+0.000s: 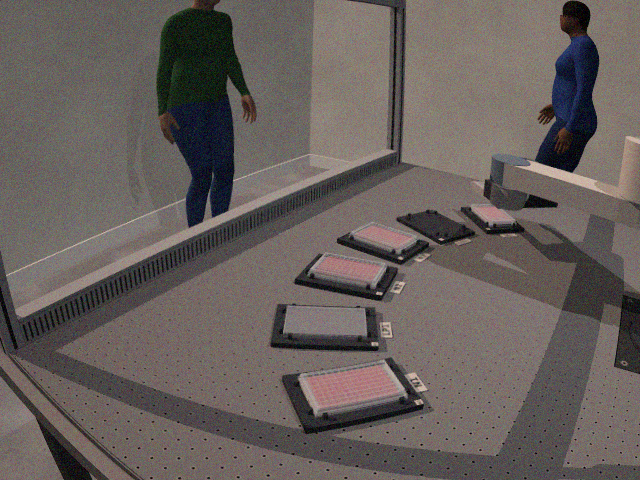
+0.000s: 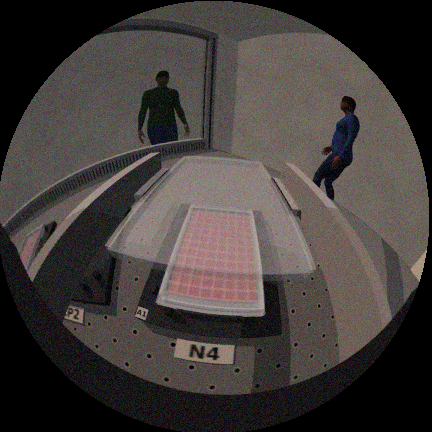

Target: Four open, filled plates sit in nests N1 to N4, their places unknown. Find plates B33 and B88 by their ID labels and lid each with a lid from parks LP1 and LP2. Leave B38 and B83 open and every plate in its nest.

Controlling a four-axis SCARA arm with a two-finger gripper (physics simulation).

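Places are measured from the arm's base along level axes (x ahead, y left, z up), in centimetres.
Pixels of known places: gripper, fingertip midpoint: [image 2: 220, 164].
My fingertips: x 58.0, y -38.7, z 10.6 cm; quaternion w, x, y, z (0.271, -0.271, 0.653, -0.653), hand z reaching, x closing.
Observation:
Ahead of a thing's pixels: the offset from my fingertips to its middle. "pt": to the spot under its first point. Level surfaces: height alone.
My gripper [image 1: 486, 191] [image 2: 220, 164] is shut on a clear lid {dx -1.6, dy +1.6, dz -0.8 cm} [image 2: 222, 175], held level above nest N4 and apart from its plate. The open plate with pink wells [image 1: 492, 213] [image 2: 215, 255] in N4 shows through and below the lid. Lid park LP2 {dx +9.0, dy +16.1, dz -8.3 cm} [image 1: 435, 226] [image 2: 95, 285] is bare. A lid {dx +6.3, dy +68.1, dz -7.9 cm} [image 1: 325, 320] lies on park LP1 {pt dx +9.6, dy +75.8, dz -8.3 cm} [image 1: 279, 338]. Open pink plates sit in N1 {dx -6.4, dy +80.9, dz -7.4 cm} [image 1: 354, 387], N2 {dx +12.7, dy +50.8, dz -7.4 cm} [image 1: 347, 269] and the nest between N2 and LP2 {dx +14.6, dy +33.0, dz -7.4 cm} [image 1: 383, 237]. No plate ID label is readable.
The nests and parks stand in a curved row on the perforated table {dz -9.3 cm} [image 1: 465, 372]. A slotted rail {pt dx +42.3, dy +58.5, dz -9.0 cm} [image 1: 206, 250] runs behind them. Person in green [image 1: 199, 62] [image 2: 162, 107] and person in blue [image 1: 576, 82] [image 2: 346, 132] stand beyond the table. A dark plate {pt dx -45.5, dy +41.3, dz -9.3 cm} [image 1: 629, 335] lies at the right edge.

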